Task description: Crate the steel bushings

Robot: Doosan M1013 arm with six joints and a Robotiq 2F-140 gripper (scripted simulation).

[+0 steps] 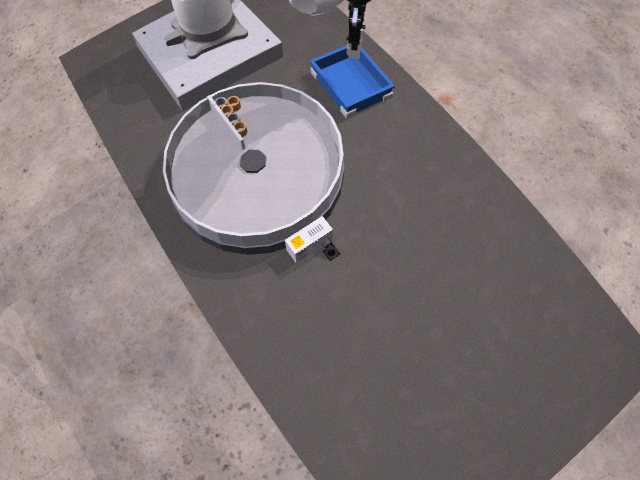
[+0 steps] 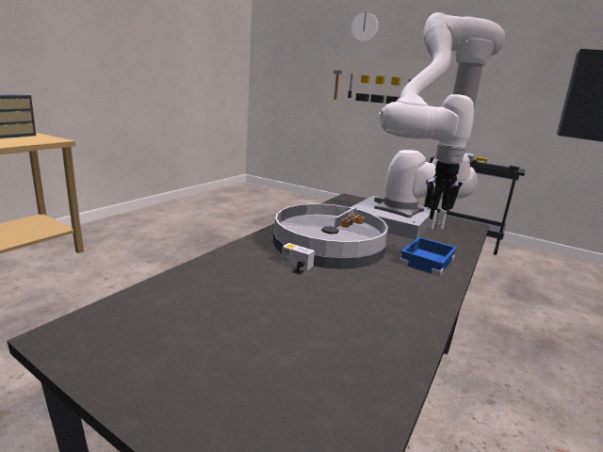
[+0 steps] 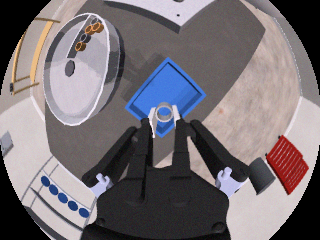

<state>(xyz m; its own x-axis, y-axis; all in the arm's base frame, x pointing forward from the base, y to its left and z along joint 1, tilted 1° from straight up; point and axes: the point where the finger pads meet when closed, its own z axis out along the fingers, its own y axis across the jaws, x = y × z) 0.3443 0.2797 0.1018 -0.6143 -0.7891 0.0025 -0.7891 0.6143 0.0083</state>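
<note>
My gripper is now 140 mm above the blue crate. From my hand the other things lie so: round turning table: 350 mm to the right, 130 mm ahead, 110 mm below.
</note>
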